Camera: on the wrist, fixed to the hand. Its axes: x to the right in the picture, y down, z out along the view.
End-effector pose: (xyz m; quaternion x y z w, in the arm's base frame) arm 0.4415 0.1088 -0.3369 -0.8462 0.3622 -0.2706 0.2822
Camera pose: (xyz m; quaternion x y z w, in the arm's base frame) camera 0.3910 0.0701 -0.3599 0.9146 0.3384 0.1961 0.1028
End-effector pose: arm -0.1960 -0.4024 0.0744 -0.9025 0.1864 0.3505 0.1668
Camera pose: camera -0.2116 -0.4668 0.0880 -0.7216 -0.5938 0.2800 0.2196
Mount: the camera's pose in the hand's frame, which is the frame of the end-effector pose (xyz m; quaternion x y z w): -0.0060 0.0611 -0.0284 -0.1825 -0.1398 -0.7007 0.6754
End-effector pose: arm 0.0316 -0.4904 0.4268 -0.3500 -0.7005 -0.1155 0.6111
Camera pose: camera 0.0923 -0.4647 0.4114 0.1268 -0.7827 -0.5851 0.1700
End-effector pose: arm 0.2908 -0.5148 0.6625 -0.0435 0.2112 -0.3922 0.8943
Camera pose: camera 0.3172 -0.4659 0.6239 -0.3954 0.0587 -0.8469 0.3508
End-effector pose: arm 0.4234 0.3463 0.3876 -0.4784 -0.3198 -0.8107 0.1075
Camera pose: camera 0.4358 0.2807 0.3983 0.2320 0.4183 0.6144 0.6275
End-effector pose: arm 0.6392 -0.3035 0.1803 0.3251 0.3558 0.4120 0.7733
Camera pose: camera 0.5887 -0.2753 0.2154 -0.1133 0.2848 -0.2441 0.9200
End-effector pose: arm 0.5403 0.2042 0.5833 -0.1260 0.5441 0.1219 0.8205
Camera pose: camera 0.4929 0.2515 0.5736 -0.5991 0.1422 -0.3757 0.6927
